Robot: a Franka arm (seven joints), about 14 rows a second.
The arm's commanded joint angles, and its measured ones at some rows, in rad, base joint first. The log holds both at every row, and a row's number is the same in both.
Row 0, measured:
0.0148, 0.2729, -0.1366, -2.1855, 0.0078, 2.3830, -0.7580
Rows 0 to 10, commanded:
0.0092, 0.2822, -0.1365, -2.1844, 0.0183, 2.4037, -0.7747
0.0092, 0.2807, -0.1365, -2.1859, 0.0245, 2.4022, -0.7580
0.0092, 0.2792, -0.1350, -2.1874, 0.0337, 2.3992, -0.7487
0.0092, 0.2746, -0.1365, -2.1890, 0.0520, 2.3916, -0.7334
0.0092, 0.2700, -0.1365, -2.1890, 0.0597, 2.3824, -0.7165
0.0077, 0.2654, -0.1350, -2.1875, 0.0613, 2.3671, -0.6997
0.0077, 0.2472, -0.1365, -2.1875, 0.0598, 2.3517, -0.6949
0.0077, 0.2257, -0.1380, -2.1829, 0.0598, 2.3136, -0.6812
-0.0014, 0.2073, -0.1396, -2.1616, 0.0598, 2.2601, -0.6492
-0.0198, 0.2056, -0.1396, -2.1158, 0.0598, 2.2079, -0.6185
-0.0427, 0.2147, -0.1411, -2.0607, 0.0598, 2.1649, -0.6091
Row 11, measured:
-0.0007, 0.2386, -0.1410, -2.1383, 0.0479, 2.2584, -0.6351
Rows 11 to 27, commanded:
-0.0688, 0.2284, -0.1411, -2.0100, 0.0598, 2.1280, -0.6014
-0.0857, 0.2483, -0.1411, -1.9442, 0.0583, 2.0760, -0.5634
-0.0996, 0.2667, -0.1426, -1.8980, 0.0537, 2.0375, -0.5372
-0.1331, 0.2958, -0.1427, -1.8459, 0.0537, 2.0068, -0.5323
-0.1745, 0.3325, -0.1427, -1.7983, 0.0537, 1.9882, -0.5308
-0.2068, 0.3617, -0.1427, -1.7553, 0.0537, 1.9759, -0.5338
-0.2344, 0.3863, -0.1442, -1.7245, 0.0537, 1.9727, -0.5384
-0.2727, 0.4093, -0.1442, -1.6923, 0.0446, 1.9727, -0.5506
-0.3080, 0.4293, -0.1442, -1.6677, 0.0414, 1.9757, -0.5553
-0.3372, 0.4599, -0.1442, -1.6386, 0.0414, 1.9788, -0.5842
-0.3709, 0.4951, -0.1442, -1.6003, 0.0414, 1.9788, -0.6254
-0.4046, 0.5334, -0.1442, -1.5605, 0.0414, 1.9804, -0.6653
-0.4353, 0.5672, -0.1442, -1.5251, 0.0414, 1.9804, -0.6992
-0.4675, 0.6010, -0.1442, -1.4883, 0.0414, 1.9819, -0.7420
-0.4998, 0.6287, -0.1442, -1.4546, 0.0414, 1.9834, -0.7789
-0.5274, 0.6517, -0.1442, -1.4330, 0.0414, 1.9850, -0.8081
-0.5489, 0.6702, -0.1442, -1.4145, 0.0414, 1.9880, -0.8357
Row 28, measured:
-0.5014, 0.6086, -0.1564, -1.5052, 0.0435, 2.0078, -0.7774
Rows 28 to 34, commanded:
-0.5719, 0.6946, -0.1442, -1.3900, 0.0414, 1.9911, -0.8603
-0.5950, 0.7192, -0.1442, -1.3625, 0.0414, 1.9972, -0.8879
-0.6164, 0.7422, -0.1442, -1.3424, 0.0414, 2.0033, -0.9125
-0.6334, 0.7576, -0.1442, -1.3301, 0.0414, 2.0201, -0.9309
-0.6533, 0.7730, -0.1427, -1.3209, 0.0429, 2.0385, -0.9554
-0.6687, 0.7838, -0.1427, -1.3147, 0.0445, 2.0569, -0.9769
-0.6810, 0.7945, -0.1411, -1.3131, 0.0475, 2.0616, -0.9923
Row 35, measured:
-0.6477, 0.7545, -0.1553, -1.3651, 0.0436, 2.0565, -0.9469
